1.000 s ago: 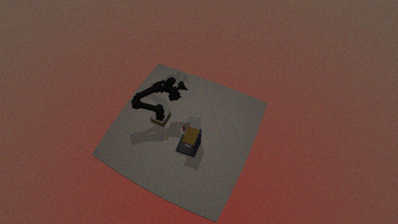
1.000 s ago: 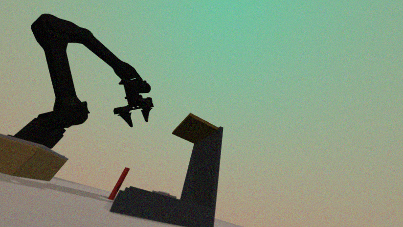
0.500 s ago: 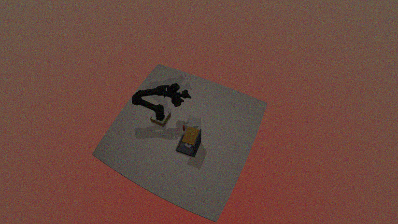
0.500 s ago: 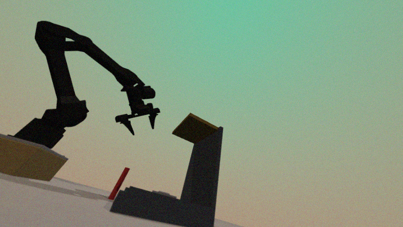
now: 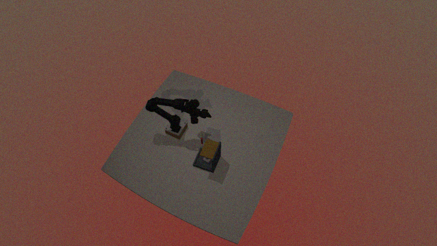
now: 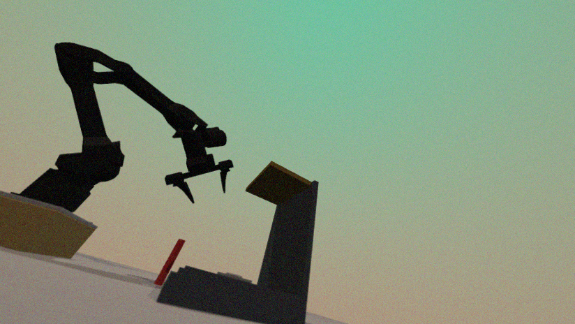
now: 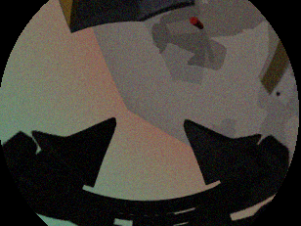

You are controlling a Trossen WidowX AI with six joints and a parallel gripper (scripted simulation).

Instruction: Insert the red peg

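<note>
The red peg is 180 mm below my gripper tip, 110 mm to the right of it and 10 mm behind it. From my gripper tip the other things lie so: back wall 250 mm to the right, 160 mm ahead, 110 mm below; yellow roof 250 mm to the right, 110 mm ahead, 10 mm below.
</note>
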